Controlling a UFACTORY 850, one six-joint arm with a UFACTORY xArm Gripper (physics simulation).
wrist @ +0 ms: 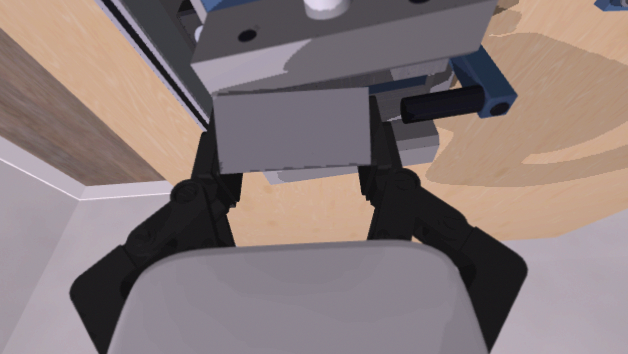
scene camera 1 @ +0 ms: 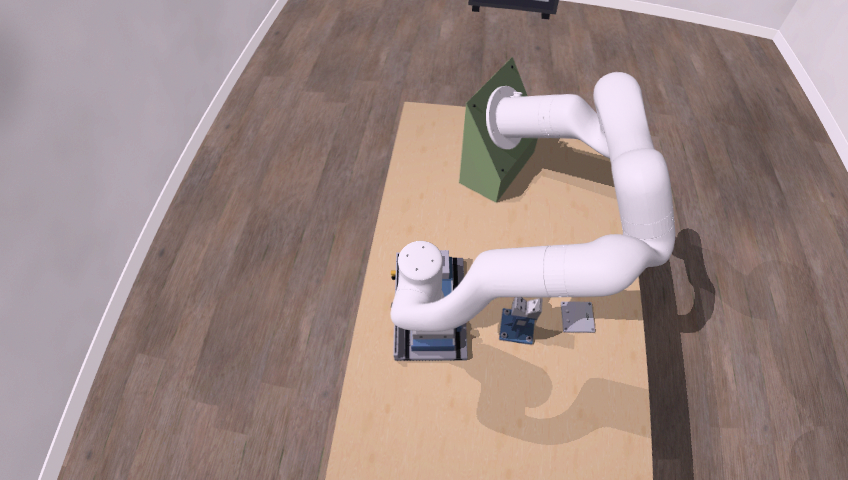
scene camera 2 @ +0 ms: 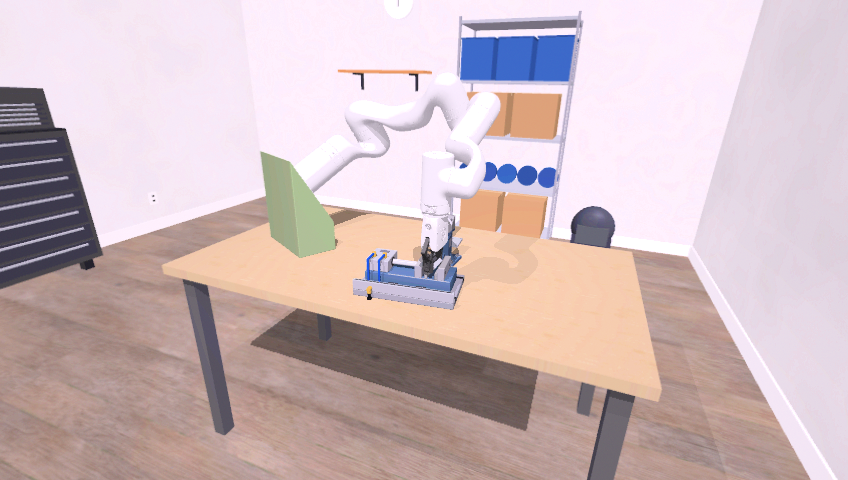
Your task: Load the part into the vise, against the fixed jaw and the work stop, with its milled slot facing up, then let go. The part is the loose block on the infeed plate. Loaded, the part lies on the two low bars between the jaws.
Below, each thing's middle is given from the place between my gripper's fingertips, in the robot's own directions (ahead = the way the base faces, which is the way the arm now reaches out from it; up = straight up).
I see the grey part (wrist: pixel 330 128) 10 mm above my hand. Round my hand: blue bracket (wrist: pixel 478 68) (90 mm to the left, 30 mm below, 20 mm behind); grey infeed plate (scene camera 1: pixel 576 314) (410 mm to the left, 130 mm behind, 80 mm below); work stop rod (wrist: pixel 470 99) (70 mm to the left, 10 mm behind).
